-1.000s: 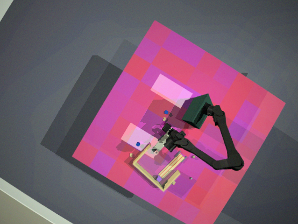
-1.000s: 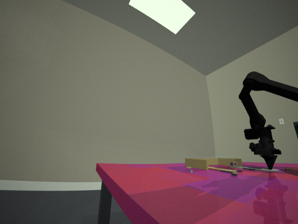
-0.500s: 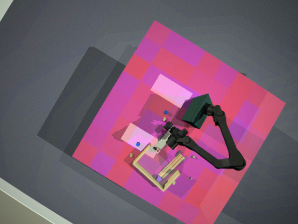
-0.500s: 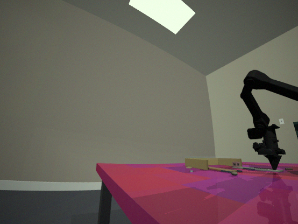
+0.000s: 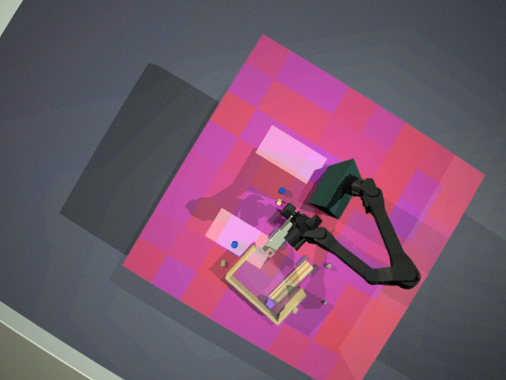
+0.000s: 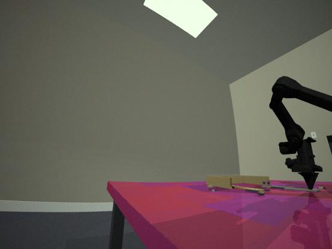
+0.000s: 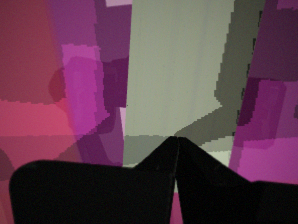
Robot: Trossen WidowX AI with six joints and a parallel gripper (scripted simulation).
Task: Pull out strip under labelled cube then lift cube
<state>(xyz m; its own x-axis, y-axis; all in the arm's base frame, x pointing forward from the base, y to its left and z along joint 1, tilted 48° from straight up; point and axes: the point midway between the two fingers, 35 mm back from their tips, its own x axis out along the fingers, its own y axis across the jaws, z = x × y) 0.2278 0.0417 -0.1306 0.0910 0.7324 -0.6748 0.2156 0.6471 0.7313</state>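
My gripper tip is 9 cm short of the grey-green strip and 2 cm to the left of it. From my gripper tip the other things lie so: labelled cube (19 cm ahead, 4 cm to the right, 2 cm above).
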